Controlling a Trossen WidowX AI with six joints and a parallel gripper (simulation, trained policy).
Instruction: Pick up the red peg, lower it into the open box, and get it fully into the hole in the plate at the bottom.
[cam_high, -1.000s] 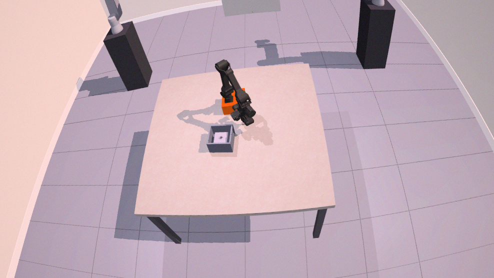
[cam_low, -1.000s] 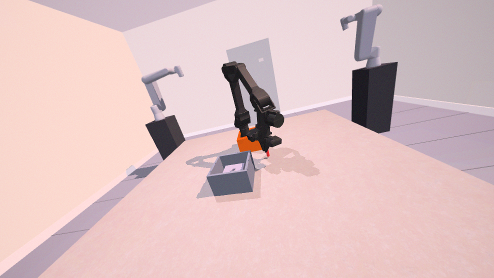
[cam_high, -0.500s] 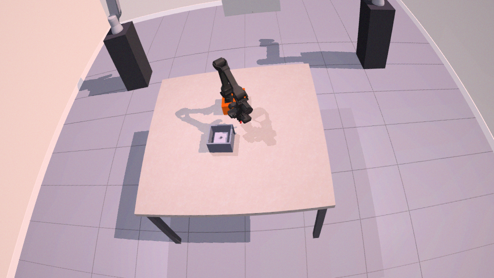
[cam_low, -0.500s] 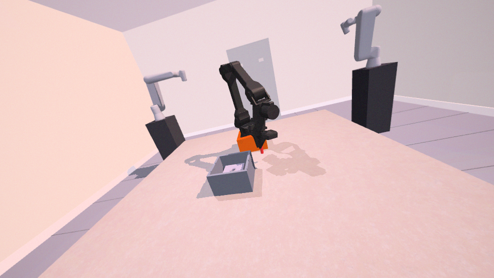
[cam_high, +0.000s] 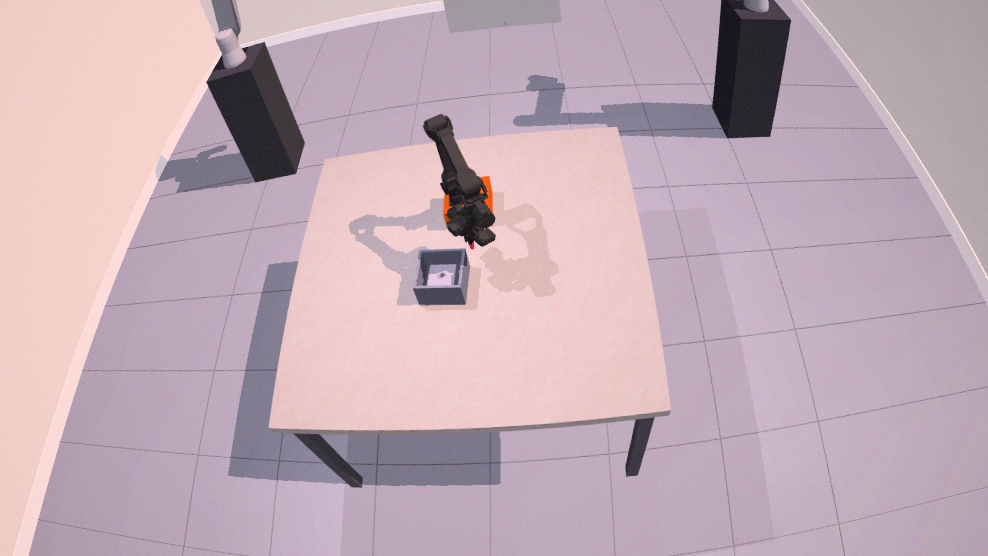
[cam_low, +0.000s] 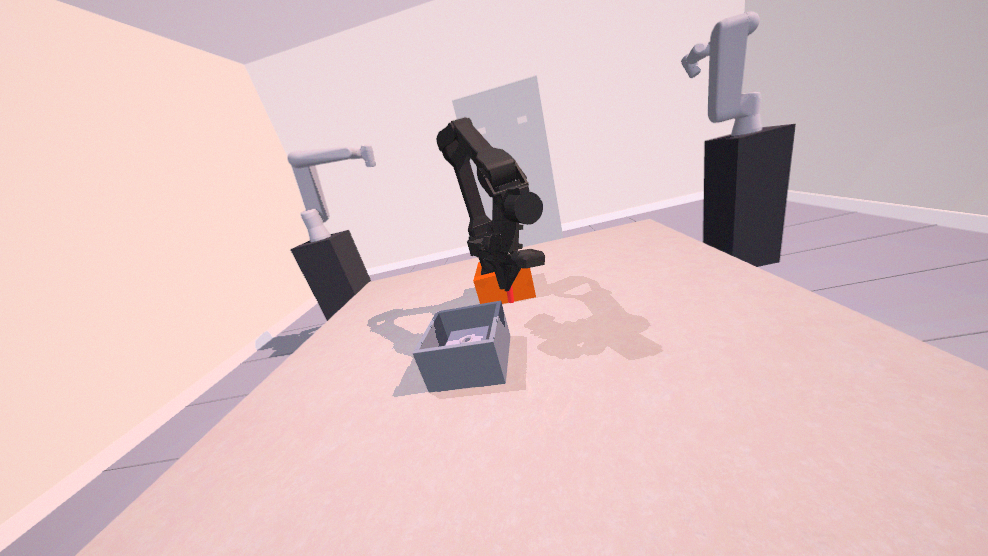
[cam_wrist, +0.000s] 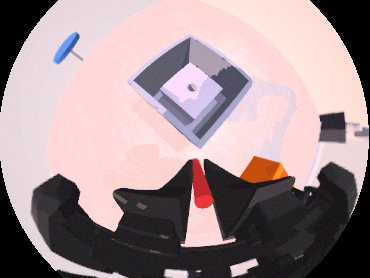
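The red peg lies 10 mm behind my gripper tip and 10 mm to the left of it. From my gripper tip the other things lie so: pale plate 70 mm ahead, 100 mm to the right, 80 mm below; then grey box 70 mm ahead, 100 mm to the right, 90 mm below.
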